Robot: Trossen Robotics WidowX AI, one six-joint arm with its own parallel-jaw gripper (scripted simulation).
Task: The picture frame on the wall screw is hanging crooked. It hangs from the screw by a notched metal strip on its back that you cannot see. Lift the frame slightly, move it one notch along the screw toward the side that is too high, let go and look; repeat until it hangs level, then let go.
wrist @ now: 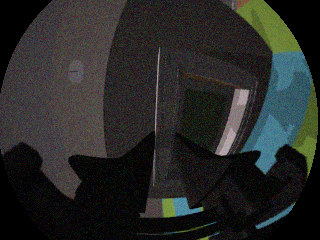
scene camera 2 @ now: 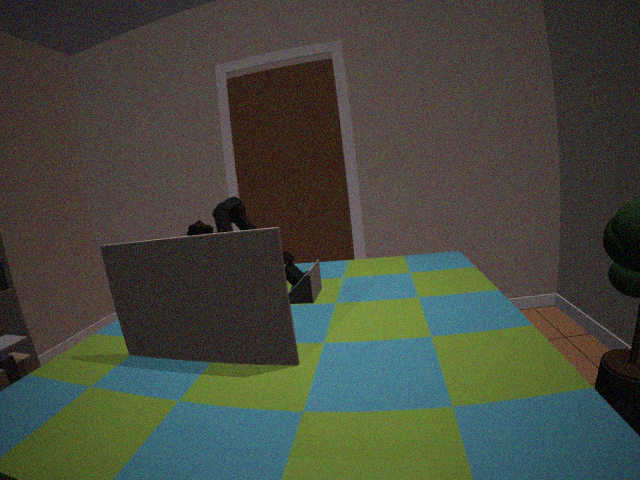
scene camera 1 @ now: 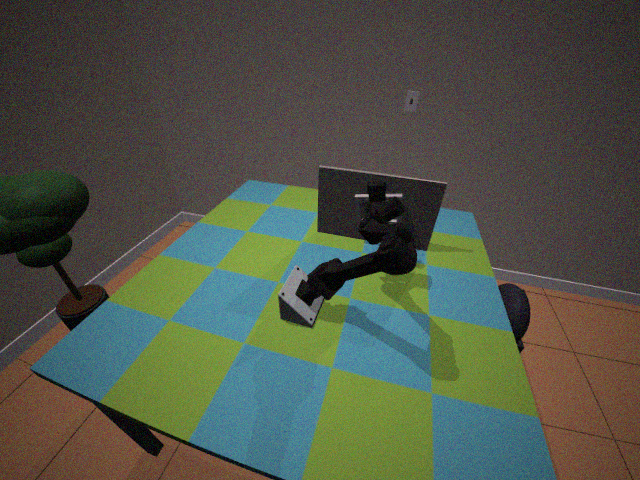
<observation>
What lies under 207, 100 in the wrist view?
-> A picture frame.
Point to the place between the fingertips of the gripper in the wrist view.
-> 163, 134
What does the gripper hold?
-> A picture frame.
</observation>
